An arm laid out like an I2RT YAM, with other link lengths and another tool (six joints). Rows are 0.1 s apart.
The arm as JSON. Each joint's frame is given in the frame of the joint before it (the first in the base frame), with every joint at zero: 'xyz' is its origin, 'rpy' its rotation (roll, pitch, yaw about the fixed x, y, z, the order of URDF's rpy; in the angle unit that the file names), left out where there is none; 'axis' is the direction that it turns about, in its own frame. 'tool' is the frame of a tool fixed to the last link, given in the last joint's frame.
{
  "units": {
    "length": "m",
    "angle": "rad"
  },
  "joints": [
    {
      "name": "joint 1",
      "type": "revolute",
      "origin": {
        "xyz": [
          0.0,
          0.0,
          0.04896
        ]
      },
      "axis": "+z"
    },
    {
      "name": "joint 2",
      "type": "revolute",
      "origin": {
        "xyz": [
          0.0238,
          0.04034,
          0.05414
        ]
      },
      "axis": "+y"
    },
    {
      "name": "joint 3",
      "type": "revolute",
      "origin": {
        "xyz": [
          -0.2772,
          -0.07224,
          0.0
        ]
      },
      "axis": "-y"
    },
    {
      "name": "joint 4",
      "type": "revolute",
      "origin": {
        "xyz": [
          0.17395,
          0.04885,
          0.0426
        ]
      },
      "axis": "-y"
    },
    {
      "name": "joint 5",
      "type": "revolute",
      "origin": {
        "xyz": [
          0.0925,
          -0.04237,
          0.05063
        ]
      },
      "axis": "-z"
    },
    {
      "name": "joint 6",
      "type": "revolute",
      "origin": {
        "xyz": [
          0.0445,
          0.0,
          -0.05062
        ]
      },
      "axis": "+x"
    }
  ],
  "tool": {
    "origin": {
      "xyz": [
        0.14,
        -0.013,
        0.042
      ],
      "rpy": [
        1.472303,
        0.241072,
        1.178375
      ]
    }
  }
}
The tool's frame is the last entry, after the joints.
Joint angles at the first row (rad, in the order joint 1, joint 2, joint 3, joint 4, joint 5, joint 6):
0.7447, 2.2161, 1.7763, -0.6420, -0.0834, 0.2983
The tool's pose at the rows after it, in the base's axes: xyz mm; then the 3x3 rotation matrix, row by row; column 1 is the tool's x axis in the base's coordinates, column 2 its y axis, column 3 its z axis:
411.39 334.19 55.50; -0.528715 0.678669 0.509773; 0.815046 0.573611 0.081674; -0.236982 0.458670 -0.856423
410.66 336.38 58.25; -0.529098 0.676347 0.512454; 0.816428 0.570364 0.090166; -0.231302 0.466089 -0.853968
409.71 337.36 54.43; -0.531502 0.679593 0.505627; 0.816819 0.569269 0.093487; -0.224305 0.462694 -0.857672
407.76 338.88 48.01; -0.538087 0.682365 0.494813; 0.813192 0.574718 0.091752; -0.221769 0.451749 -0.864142
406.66 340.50 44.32; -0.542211 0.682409 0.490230; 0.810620 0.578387 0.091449; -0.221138 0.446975 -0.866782
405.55 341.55 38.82; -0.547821 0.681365 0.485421; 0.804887 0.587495 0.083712; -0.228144 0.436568 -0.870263
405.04 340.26 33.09; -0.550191 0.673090 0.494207; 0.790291 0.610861 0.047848; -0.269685 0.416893 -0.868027
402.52 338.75 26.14; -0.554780 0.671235 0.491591; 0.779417 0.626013 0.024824; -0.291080 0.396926 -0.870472
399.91 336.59 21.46; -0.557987 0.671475 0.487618; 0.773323 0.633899 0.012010; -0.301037 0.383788 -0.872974
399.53 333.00 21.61; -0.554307 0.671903 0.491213; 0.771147 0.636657 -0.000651; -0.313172 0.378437 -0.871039
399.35 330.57 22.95; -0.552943 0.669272 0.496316; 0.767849 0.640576 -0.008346; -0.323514 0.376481 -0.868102
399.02 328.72 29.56; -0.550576 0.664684 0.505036; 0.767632 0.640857 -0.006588; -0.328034 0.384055 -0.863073
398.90 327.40 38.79; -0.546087 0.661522 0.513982; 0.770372 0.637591 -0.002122; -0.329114 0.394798 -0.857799
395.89 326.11 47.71; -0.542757 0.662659 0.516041; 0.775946 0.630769 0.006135; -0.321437 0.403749 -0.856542
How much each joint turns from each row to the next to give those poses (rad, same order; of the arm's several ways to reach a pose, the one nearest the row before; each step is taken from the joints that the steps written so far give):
0.0007, 0.0106, 0.0015, 0.0005, -0.0070, 0.0007
0.0031, -0.0056, -0.0030, 0.0063, -0.0031, 0.0036
0.0003, 0.0055, -0.0076, 0.0100, -0.0072, 0.0033
0.0028, 0.0129, -0.0001, 0.0009, -0.0051, 0.0005
0.0031, 0.0082, 0.0000, 0.0030, -0.0017, 0.0001
0.0041, 0.0135, 0.0061, -0.0049, 0.0041, -0.0037
0.0114, 0.0179, 0.0221, -0.0285, 0.0380, -0.0125
0.0074, 0.0128, 0.0036, -0.0136, 0.0184, -0.0054
0.0032, 0.0029, -0.0099, -0.0018, 0.0079, -0.0025
-0.0002, -0.0057, -0.0072, -0.0047, 0.0121, -0.0019
0.0000, -0.0065, -0.0049, -0.0040, 0.0097, -0.0046
-0.0006, -0.0190, -0.0077, -0.0032, 0.0050, -0.0039
-0.0005, -0.0218, -0.0005, -0.0097, 0.0031, -0.0005
0.0013, -0.0276, -0.0106, -0.0070, -0.0042, 0.0069

